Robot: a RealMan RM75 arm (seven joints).
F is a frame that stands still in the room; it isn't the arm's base.
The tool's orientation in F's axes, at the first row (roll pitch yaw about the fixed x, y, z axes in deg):
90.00 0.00 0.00
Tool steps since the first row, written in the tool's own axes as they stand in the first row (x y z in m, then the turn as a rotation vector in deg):
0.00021 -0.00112 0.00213 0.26 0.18 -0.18
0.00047 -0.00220 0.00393 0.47 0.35 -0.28
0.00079 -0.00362 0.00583 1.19 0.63 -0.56
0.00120 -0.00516 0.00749 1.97 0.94 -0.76
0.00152 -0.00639 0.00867 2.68 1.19 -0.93
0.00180 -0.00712 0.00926 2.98 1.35 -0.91
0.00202 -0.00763 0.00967 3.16 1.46 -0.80
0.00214 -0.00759 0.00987 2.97 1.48 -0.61
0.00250 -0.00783 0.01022 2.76 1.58 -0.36
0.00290 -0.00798 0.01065 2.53 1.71 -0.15
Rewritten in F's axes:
0.00021 -0.00213 -0.00112 0.26 0.18 0.18
0.00047 -0.00393 -0.00220 0.47 0.28 0.35
0.00079 -0.00583 -0.00362 1.19 0.56 0.63
0.00120 -0.00749 -0.00516 1.97 0.76 0.94
0.00152 -0.00867 -0.00639 2.68 0.93 1.19
0.00180 -0.00926 -0.00712 2.98 0.91 1.35
0.00202 -0.00967 -0.00763 3.16 0.80 1.46
0.00214 -0.00987 -0.00759 2.97 0.61 1.48
0.00250 -0.01022 -0.00783 2.76 0.36 1.58
0.00290 -0.01065 -0.00798 2.53 0.15 1.71

